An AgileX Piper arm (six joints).
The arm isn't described. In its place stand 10 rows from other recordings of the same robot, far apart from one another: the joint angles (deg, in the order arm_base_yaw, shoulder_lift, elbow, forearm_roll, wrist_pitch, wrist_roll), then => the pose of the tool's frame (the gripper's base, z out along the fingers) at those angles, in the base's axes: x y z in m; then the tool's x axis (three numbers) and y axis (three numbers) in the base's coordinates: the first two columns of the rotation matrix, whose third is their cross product.
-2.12, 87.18, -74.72, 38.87, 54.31, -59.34 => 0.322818 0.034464 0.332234 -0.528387 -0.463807 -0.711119 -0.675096 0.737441 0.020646
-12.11, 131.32, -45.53, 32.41, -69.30, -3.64 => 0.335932 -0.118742 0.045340 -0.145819 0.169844 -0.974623 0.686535 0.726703 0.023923
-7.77, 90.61, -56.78, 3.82, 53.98, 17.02 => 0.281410 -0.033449 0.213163 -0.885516 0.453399 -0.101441 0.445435 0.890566 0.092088
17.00, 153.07, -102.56, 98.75, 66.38, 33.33 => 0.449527 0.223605 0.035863 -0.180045 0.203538 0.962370 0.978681 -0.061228 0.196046
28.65, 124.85, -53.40, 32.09, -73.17, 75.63 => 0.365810 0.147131 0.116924 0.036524 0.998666 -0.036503 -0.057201 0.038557 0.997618
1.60, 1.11, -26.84, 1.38, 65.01, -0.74 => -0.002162 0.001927 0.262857 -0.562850 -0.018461 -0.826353 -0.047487 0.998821 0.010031
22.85, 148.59, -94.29, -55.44, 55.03, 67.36 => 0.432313 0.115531 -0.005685 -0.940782 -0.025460 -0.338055 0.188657 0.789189 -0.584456
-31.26, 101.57, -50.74, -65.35, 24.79, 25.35 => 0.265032 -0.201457 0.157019 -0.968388 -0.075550 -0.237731 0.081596 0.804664 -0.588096
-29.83, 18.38, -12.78, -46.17, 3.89, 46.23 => 0.072294 -0.046587 0.262803 -0.048746 0.030483 -0.998346 0.539326 0.842097 -0.000621
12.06, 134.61, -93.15, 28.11, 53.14, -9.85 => 0.429259 0.126791 0.081489 -0.996474 -0.082442 -0.015573 -0.082128 0.920550 0.381893
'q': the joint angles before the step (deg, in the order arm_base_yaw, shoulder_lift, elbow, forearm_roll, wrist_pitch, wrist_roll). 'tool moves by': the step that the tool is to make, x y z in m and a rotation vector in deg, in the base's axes. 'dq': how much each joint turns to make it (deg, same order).
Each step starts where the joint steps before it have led.
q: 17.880, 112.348, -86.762, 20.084, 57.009, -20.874
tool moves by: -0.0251, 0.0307, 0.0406, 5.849, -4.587, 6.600
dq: 4.408, -5.443, -0.010, 5.221, 0.473, -4.007
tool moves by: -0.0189, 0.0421, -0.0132, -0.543, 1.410, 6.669
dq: 6.610, 1.944, -0.008, 0.269, -0.350, -0.317
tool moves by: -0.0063, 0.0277, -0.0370, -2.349, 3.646, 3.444
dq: 3.864, 5.250, 0.008, 0.000, -1.025, 0.001
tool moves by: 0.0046, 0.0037, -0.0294, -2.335, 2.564, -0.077
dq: 0.211, 4.038, 0.006, -0.525, -0.777, 0.222
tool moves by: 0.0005, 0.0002, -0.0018, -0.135, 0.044, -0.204
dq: 0.012, 0.242, 0.005, -0.090, -0.222, 0.187
